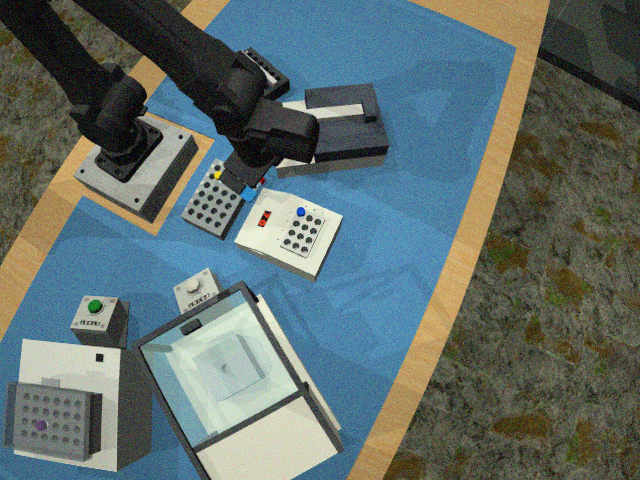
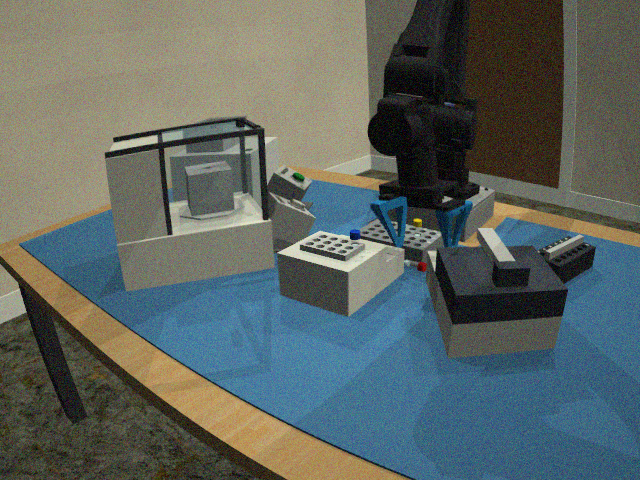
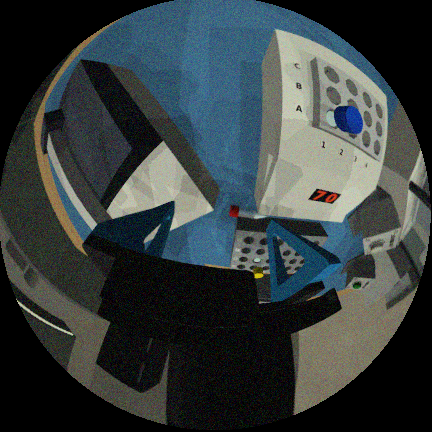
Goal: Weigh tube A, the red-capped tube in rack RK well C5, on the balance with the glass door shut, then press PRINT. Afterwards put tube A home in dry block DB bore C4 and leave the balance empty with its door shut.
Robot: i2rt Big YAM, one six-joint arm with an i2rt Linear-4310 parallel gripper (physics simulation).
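Places are measured from the arm's base along level axes (x ahead, y left, z up), in metres.
Pixels of known places: gripper, fingertip midpoint: [image 1: 268, 171] [image 2: 424, 251] [image 3: 224, 216]; arm's base, origin of the base link: [image 1: 130, 150].
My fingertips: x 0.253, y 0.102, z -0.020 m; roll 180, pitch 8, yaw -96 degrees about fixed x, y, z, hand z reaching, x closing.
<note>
Ahead of a thing's pixels: the offset from my fingertips to its top centre. "pt": to the spot under its first point.
Tube A, the red-capped tube @[0.025 m down, 0.013 m back, 0.029 m right] [image 1: 262, 180] [image 2: 422, 266] [image 3: 234, 211], lies on its side on the mat between rack RK and the dark-lidded box, its clear body partly hidden. Grey rack RK @[0.008 m down, 0.058 m back, 0.083 m right] [image 1: 212, 208] [image 2: 427, 238] holds a yellow-capped tube. My gripper [image 2: 423, 244] [image 3: 224, 216] is open and empty, its blue fingertips above the red cap's area. White dry block DB @[0.032 m up, 0.089 m ahead, 0.076 m right] [image 1: 258, 236] [image 2: 315, 281] [image 3: 295, 150] shows 70 and holds a blue-capped tube at A1. The balance @[0.184 m up, 0.139 m ahead, 0.308 m right] [image 1: 268, 444] [image 2: 196, 258] has a grey holder inside its glass chamber; its door state is unclear.
The dark-lidded box @[0.064 m up, 0.042 m ahead, 0.128 m left] [image 1: 351, 134] [image 2: 501, 304] [image 3: 100, 130] stands beside the gripper. A white-button box @[0.036 m up, 0.013 m ahead, 0.241 m right] [image 1: 193, 285] and a green-button box @[pt 0.032 m up, 0.116 m back, 0.366 m right] [image 1: 94, 306] stand near the balance, labels unreadable. A purple-capped tube [image 1: 41, 425] sits in a far block. A small dark rack @[0.010 m up, 0.155 m back, 0.187 m left] [image 2: 568, 260] stands behind.
</note>
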